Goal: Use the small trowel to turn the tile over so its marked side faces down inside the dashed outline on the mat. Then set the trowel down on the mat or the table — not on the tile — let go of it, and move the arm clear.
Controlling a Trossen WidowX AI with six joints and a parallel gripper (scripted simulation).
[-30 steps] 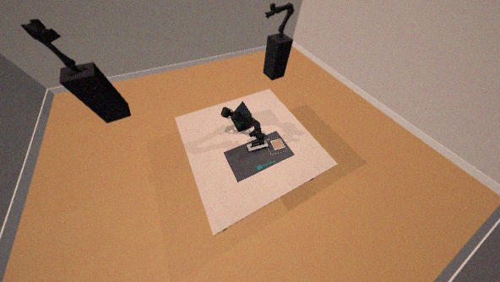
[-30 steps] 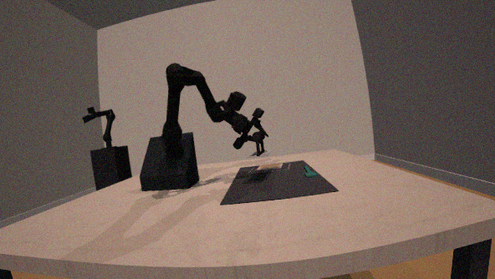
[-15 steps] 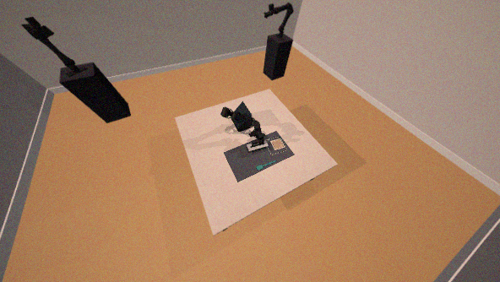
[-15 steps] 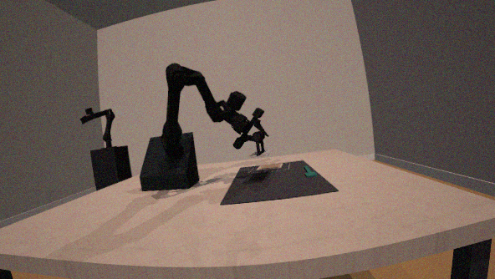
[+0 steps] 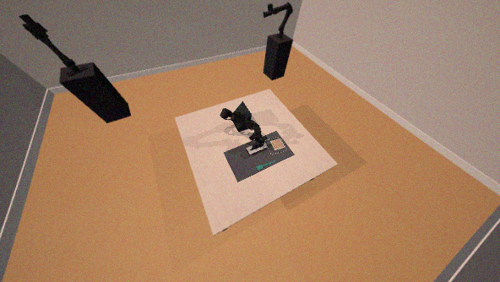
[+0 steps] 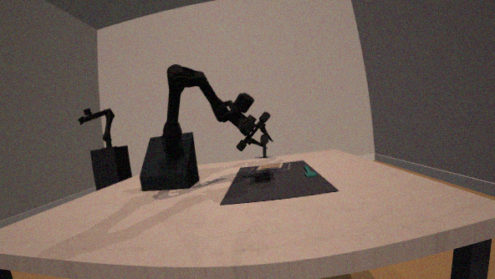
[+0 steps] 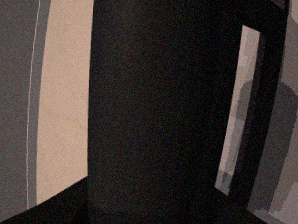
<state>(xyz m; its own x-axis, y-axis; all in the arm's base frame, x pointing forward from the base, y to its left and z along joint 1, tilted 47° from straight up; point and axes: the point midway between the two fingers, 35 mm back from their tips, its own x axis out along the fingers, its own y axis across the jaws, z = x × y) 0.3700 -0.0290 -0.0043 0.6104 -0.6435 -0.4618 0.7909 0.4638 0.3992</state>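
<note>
Right now the dark mat is 15 cm below my gripper tip and 1 cm to the right of it. From my gripper tip the other things lie so: white tile (22 cm to the left, 12 cm below, 1 cm ahead); then teal trowel (14 cm ahead, 12 cm below, 4 cm to the right).
</note>
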